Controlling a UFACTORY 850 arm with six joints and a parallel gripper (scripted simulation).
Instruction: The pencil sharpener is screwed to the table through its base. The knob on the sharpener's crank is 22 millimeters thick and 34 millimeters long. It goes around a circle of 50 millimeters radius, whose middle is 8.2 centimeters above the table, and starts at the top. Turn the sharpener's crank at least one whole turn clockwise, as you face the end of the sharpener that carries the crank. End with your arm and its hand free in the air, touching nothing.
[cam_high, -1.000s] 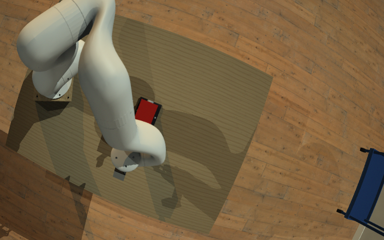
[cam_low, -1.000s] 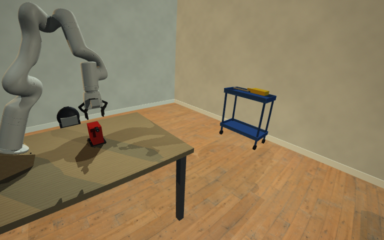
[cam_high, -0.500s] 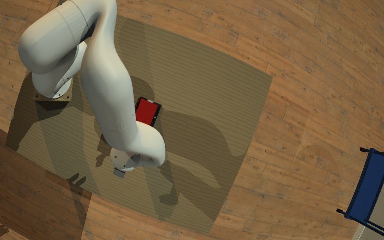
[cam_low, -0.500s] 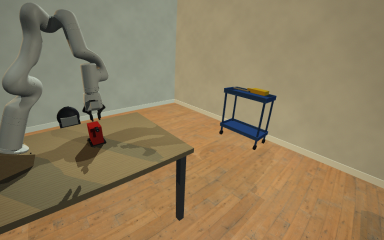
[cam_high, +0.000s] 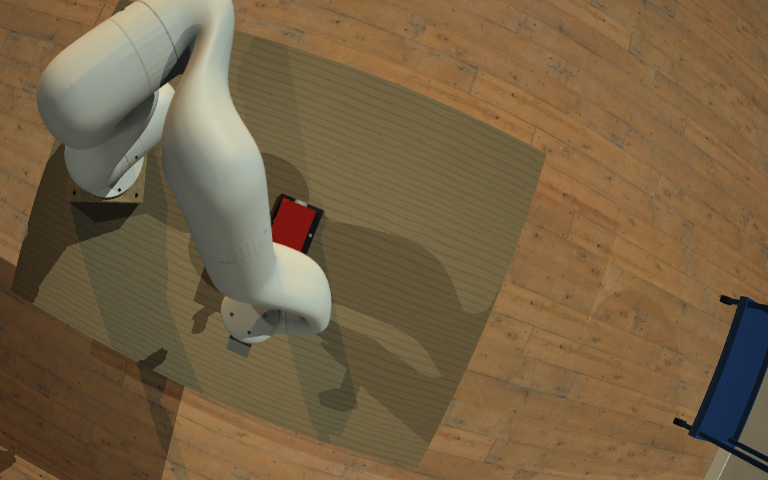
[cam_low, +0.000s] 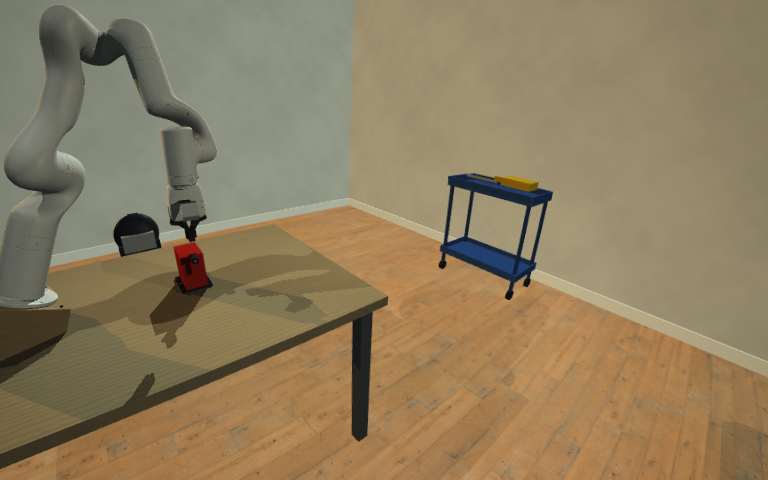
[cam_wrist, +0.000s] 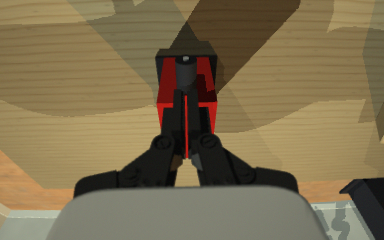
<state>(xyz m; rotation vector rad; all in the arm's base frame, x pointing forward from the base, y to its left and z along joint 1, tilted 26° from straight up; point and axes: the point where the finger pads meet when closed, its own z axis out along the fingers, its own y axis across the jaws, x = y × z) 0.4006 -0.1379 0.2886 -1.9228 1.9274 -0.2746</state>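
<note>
My gripper is now 90 mm above the black crank knob and 20 mm to the right of it.
</note>
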